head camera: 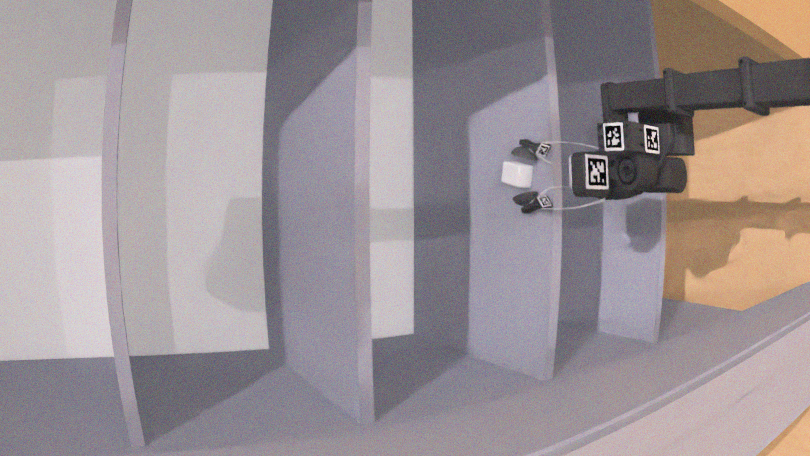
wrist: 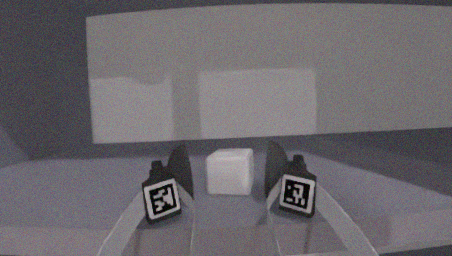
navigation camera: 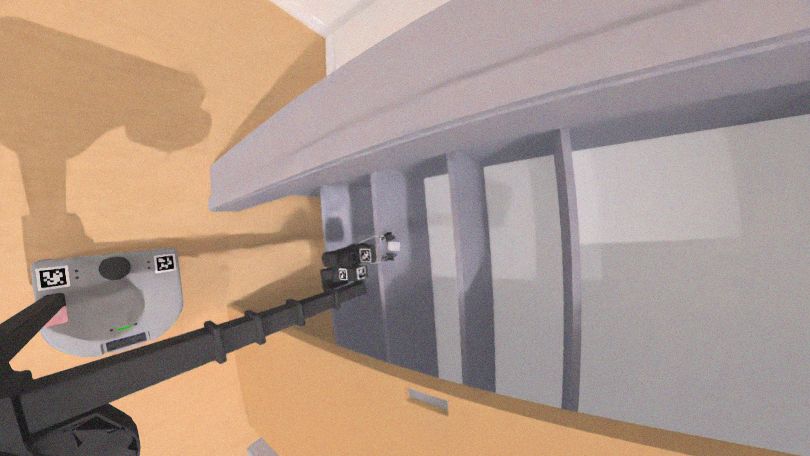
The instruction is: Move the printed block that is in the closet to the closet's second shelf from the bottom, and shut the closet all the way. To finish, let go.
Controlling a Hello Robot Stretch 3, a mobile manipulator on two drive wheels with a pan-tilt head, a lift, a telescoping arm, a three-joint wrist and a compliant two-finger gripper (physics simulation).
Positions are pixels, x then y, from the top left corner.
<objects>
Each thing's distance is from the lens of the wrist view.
my gripper [wrist: 227,162]: 18 cm
printed block [wrist: 230,172]: 17 cm
</objects>
